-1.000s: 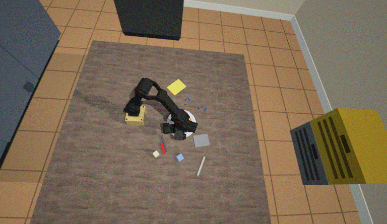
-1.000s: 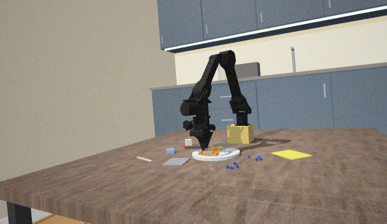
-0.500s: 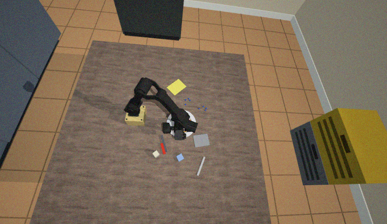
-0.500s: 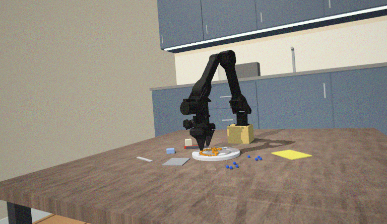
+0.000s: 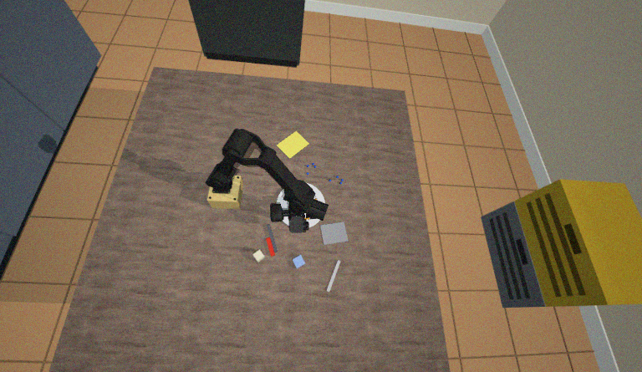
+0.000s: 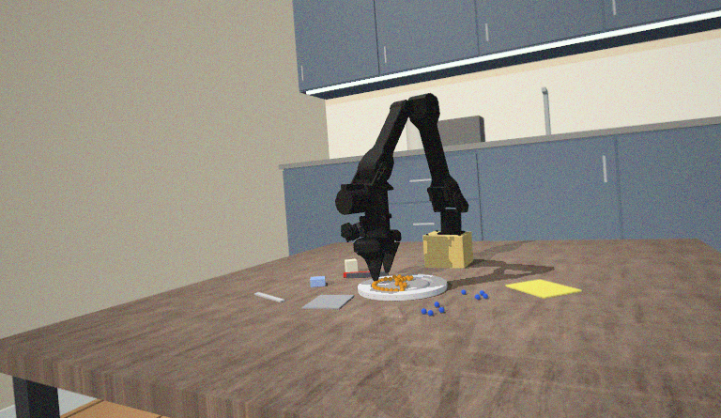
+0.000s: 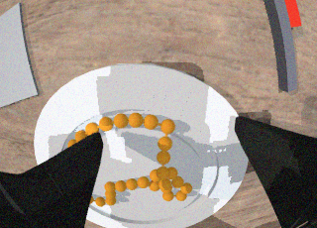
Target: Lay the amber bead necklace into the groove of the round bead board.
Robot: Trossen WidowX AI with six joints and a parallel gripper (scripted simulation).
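Right now my gripper tip is 10 cm to the left of the red stick, 9 cm past it and 2 cm above it. Also, from my gripper tip: cream cube: 15 cm to the right, 13 cm behind; light blue cube: 17 cm to the right, 2 cm ahead, 1 cm below; grey square tile: 16 cm ahead, 5 cm to the right, 2 cm below.
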